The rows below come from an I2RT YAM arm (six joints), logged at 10 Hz.
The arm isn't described. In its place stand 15 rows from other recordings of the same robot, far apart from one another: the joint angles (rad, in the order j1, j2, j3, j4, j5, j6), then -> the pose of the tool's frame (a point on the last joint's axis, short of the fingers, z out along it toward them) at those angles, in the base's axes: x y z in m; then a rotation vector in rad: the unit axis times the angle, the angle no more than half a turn.
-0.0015 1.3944 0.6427 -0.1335 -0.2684 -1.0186 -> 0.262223 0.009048 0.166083 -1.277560 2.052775 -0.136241
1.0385 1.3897 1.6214 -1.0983 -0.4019 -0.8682 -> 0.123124 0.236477 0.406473 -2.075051 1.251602 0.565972
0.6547 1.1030 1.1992 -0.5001 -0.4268 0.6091 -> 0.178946 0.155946 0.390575 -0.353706 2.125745 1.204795
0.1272 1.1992 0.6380 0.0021 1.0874 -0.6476 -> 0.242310 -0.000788 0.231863 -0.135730 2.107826 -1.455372
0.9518 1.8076 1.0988 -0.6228 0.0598 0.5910 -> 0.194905 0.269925 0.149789 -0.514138 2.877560 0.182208
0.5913 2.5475 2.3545 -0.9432 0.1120 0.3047 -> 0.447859 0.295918 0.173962 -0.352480 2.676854 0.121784
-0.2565 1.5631 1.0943 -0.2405 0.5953 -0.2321 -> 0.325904 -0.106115 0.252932 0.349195 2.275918 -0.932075
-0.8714 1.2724 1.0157 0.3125 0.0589 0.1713 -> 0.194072 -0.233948 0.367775 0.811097 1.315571 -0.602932
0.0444 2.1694 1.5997 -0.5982 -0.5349 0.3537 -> 0.447204 0.038034 0.153724 0.269885 2.724136 0.844520
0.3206 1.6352 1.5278 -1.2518 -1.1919 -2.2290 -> 0.279337 0.127607 0.325122 -1.940573 0.442309 0.606563
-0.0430 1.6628 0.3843 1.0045 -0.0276 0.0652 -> 0.277590 -0.010960 0.129414 0.080492 1.843129 0.040973
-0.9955 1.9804 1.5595 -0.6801 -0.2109 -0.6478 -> 0.236143 -0.350459 0.213301 0.393336 2.628772 -0.274125
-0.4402 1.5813 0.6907 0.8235 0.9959 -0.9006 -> 0.273738 -0.161963 0.218489 0.465256 1.900423 -1.756226
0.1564 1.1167 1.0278 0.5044 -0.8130 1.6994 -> 0.236643 0.063494 0.428504 0.299641 1.576493 1.989798
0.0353 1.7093 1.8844 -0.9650 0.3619 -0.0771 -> 0.362993 0.000207 0.400527 0.044347 2.339090 -0.446781
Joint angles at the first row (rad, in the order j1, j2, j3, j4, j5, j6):
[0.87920 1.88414 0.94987 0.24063 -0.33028 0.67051]
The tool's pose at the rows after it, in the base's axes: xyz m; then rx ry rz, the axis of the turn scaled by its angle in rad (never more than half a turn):
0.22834 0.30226 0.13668 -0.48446 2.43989 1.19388
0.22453 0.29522 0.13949 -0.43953 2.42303 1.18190
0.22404 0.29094 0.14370 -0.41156 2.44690 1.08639
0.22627 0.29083 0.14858 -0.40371 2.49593 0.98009
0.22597 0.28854 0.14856 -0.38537 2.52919 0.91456
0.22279 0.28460 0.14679 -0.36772 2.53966 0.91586
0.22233 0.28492 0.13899 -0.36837 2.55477 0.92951
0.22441 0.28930 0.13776 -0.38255 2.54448 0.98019
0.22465 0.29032 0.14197 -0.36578 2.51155 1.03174
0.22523 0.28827 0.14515 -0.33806 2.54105 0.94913
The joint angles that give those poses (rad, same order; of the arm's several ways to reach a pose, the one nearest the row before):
[0.88969 1.88247 0.94020 0.28827 -0.37162 0.68266]
[0.88856 1.84910 0.90023 0.31525 -0.34003 0.70303]
[0.88817 1.82269 0.90627 0.24195 -0.27589 0.68819]
[0.88817 1.81474 0.94967 0.12210 -0.22367 0.66605]
[0.88816 1.81000 0.96050 0.06395 -0.18899 0.66421]
[0.88816 1.79764 0.93771 0.06953 -0.18848 0.67829]
[0.88817 1.81751 0.92777 0.09155 -0.20446 0.68517]
[0.88817 1.83575 0.93700 0.12156 -0.23754 0.68963]
[0.88820 1.82677 0.92805 0.16604 -0.25044 0.71098]
[0.88817 1.81548 0.94733 0.09178 -0.20047 0.70798]

